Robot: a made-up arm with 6 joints.
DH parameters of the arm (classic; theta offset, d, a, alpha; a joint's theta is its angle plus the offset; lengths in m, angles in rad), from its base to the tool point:
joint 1: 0 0.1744 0 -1.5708
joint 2: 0.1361 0 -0.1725 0
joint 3: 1.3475 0 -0.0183 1.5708
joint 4: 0 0.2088 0 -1.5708
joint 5: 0 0 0.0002 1.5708
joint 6: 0 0.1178 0 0
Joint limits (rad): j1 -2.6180..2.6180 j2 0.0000..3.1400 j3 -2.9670..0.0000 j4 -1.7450..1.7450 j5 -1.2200..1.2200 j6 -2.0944..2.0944
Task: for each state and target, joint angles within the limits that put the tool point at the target. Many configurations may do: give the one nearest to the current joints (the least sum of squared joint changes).
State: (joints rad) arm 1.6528 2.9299 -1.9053 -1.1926 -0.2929 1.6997
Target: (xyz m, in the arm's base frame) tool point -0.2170 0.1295 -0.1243
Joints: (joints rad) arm 2.3360 3.0093 -1.4746 -1.3397 -0.6237 1.6997
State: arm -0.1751 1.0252 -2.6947 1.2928 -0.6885 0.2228
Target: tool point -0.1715 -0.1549 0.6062
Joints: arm 0.5006 0.9388 -2.7837 1.2772 -0.4970 0.2228
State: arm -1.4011 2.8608 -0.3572 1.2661 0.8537 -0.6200
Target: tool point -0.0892 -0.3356 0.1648
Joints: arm -2.0523 1.9576 -1.2681 1.4889 0.7065 -0.6200
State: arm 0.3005 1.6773 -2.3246 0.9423 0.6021 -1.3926
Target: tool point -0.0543 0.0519 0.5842
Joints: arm 0.4973 0.8788 -2.3155 0.7686 1.0604 -1.3926
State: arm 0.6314 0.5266 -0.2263 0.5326 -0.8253 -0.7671
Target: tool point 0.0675 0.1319 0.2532
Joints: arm 1.0050 0.0000 -0.1049 0.5068 0.2408 -0.7671
